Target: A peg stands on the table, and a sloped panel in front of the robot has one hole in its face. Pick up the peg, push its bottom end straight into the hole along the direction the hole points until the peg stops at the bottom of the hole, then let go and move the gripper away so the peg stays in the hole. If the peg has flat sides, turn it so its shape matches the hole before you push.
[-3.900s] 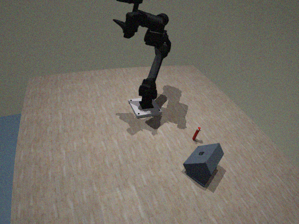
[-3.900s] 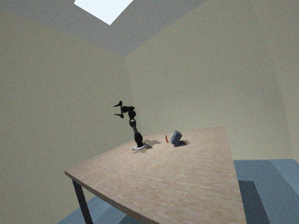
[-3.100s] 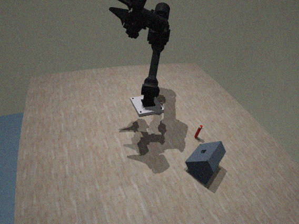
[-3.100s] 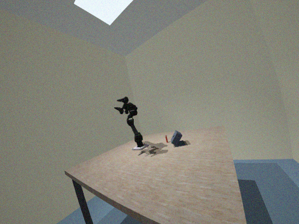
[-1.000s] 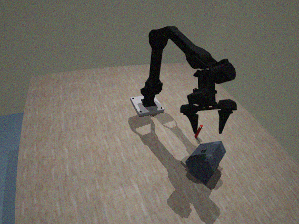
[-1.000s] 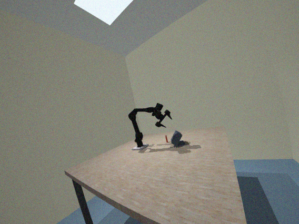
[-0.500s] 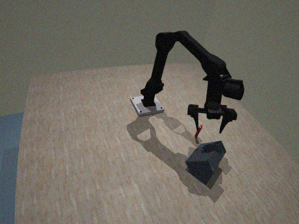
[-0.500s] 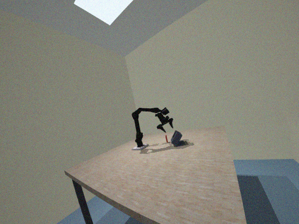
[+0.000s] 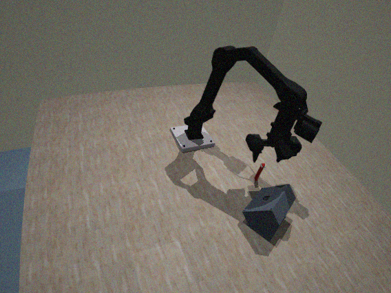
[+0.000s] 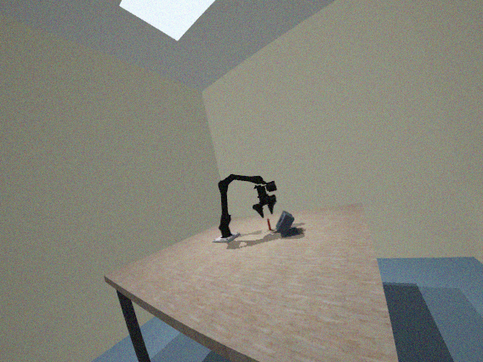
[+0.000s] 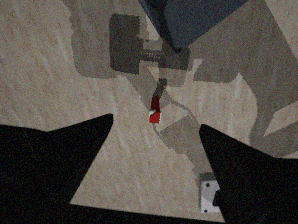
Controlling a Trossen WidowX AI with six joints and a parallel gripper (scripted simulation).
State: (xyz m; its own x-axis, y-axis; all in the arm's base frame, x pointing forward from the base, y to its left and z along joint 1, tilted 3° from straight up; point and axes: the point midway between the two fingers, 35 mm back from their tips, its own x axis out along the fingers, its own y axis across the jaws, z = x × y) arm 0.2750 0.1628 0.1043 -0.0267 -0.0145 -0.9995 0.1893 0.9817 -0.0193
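My gripper tip is now 40 mm above the peg. Round my gripper tip: sloped panel (150 mm ahead, 60 mm to the right, 30 mm below).
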